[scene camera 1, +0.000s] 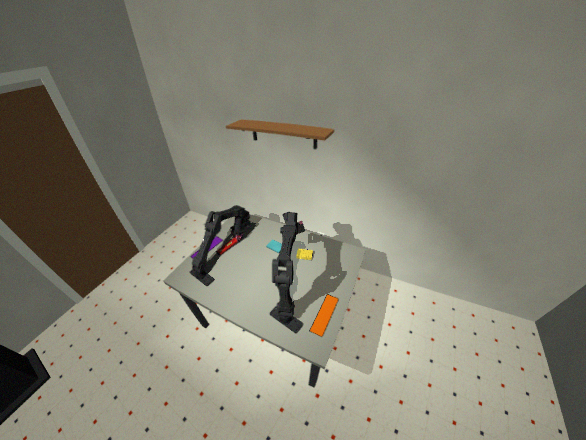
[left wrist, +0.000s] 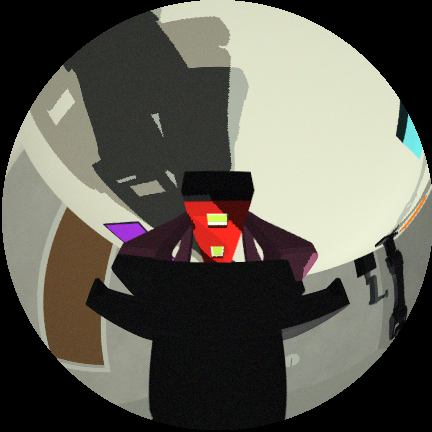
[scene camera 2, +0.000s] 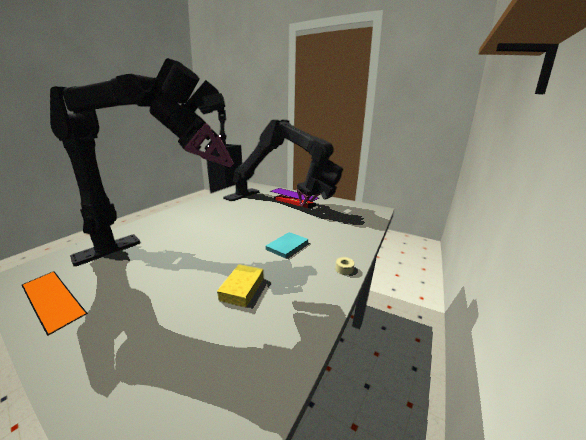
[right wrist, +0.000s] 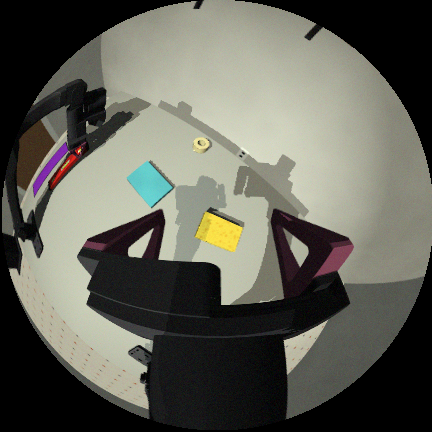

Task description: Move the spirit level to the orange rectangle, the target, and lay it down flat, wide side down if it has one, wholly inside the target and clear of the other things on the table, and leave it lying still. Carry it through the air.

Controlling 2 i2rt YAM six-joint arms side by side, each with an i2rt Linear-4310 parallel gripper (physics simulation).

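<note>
The spirit level is a long red bar with yellow-green vials and a black end. My left gripper is shut on it near one end and holds it low over the table, beside the purple rectangle. Whether it touches the table I cannot tell. The orange rectangle lies flat beside the right arm's base, at the other end of the table. My right gripper is open and empty, high above the table.
A purple rectangle lies near the left arm. A cyan block, a yellow sponge and a pale tape roll stand between the arms. A shelf hangs on the wall.
</note>
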